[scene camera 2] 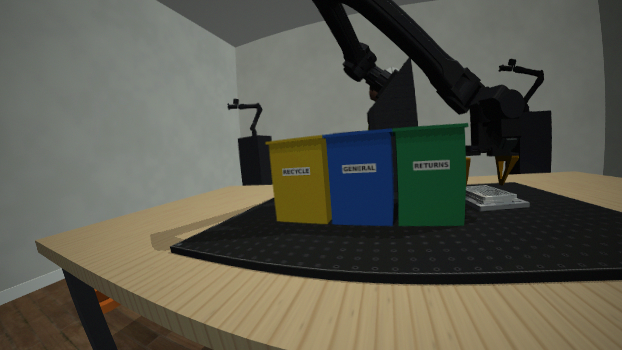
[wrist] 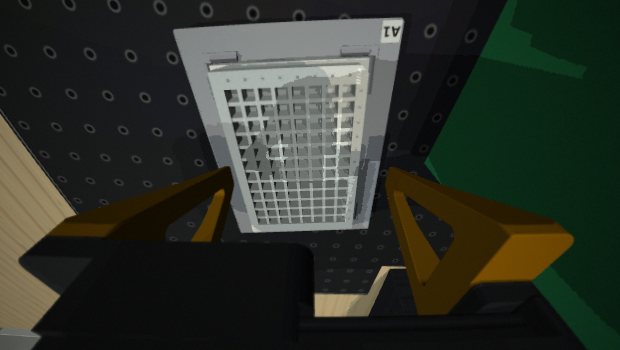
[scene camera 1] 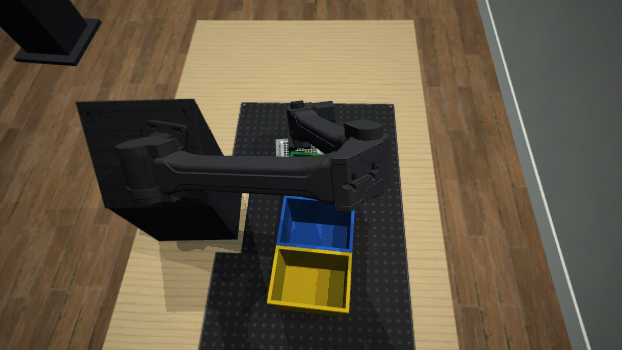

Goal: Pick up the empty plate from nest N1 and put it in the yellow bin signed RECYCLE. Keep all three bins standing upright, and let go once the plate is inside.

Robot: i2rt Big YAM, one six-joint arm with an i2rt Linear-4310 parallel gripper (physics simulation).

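Where they show: gripper, fingertip midpoint: (scene camera 2: 483, 186) (wrist: 309, 175) (scene camera 1: 301, 150); arm's base at its link origin: (scene camera 2: 389, 86) (scene camera 1: 167, 149).
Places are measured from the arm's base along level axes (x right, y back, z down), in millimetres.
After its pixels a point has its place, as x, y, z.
Observation:
The white gridded plate (scene camera 2: 490, 193) {-230, -261, 338} (wrist: 300, 150) {-227, -243, 345} lies flat in its grey nest (scene camera 2: 512, 205) {-260, -309, 355} (wrist: 285, 41) {-243, -303, 352}, which has an A1 tag at one corner. My gripper (scene camera 2: 485, 183) {-220, -238, 324} (wrist: 309, 175) {-220, -238, 324} is open and empty. Its orange fingertips are spread wide over the plate's two long sides, above it and apart from it. The fingers are hidden by the arm in scene camera 1. The yellow RECYCLE bin (scene camera 1: 306, 285) {186, -304, 361} (scene camera 2: 300, 195) {188, -409, 303} stands upright and looks empty inside in scene camera 1.
The blue GENERAL bin (scene camera 1: 320, 235) {41, -327, 361} (scene camera 2: 360, 195) {63, -408, 303} stands upright beside the yellow one. The green RETURNS bin (scene camera 1: 307, 154) {-126, -276, 184} (scene camera 2: 431, 195) {-67, -406, 306} (wrist: 550, 125) {-126, -296, 300} stands upright between the blue bin and the nest, close to one finger. The arm (scene camera 1: 245, 172) {122, -233, -175} reaches over the bin row.

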